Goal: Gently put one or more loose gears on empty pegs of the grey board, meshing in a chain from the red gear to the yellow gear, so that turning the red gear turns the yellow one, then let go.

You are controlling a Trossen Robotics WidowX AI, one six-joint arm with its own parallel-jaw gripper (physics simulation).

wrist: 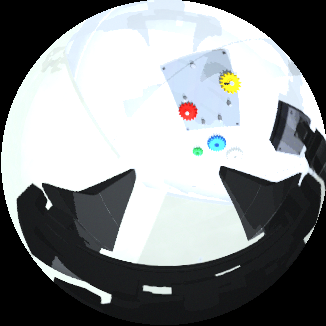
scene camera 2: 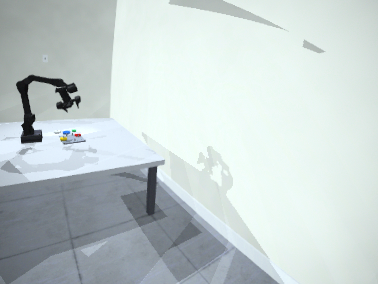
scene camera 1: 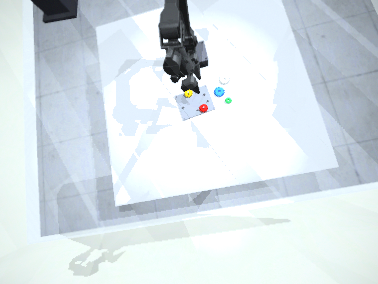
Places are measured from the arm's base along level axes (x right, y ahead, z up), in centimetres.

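Where they show: gripper, fingertip midpoint: (wrist: 178, 171) (scene camera 2: 73, 110) (scene camera 1: 199, 86); arm's base, origin of the base link: (scene camera 2: 28, 133) (scene camera 1: 190, 51).
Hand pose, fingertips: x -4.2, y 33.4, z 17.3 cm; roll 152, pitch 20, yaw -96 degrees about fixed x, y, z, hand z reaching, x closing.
Each offset is from my fingertips to the top centre of the thing. "pt": to the spot under its first point. Level surfaces: height alone.
The grey board {dx +3.9, dy -2.4, dz -19.9 cm} (scene camera 1: 194, 106) (wrist: 207, 95) lies on the table with several bare pegs. The red gear {dx -1.6, dy +2.6, dz -20.4 cm} (scene camera 1: 203, 108) (scene camera 2: 77, 135) (wrist: 188, 111) and the yellow gear {pt dx +7.2, dy -7.3, dz -20.3 cm} (scene camera 1: 188, 93) (scene camera 2: 63, 139) (wrist: 230, 82) sit apart on it. Off the board lie a blue gear {dx -11.9, dy -7.3, dz -21.2 cm} (scene camera 1: 219, 92) (scene camera 2: 66, 132) (wrist: 216, 143), a smaller green gear {dx -16.9, dy -1.2, dz -21.2 cm} (scene camera 1: 228, 100) (scene camera 2: 74, 130) (wrist: 198, 151) and a white gear {dx -15.6, dy -15.3, dz -21.2 cm} (scene camera 1: 224, 80) (scene camera 2: 57, 132) (wrist: 234, 153), faint against the bright table. My gripper (scene camera 2: 73, 108) (wrist: 178, 171) is open and empty, high above the table.
The arm's dark base (scene camera 2: 31, 136) (wrist: 290, 127) stands on the white table {dz -22.9 cm} (scene camera 1: 150, 172) (scene camera 2: 115, 155), near the white gear. In scene camera 1, the arm reaches over the board's edge by the yellow gear. A wall (scene camera 2: 250, 125) rises beyond the table.
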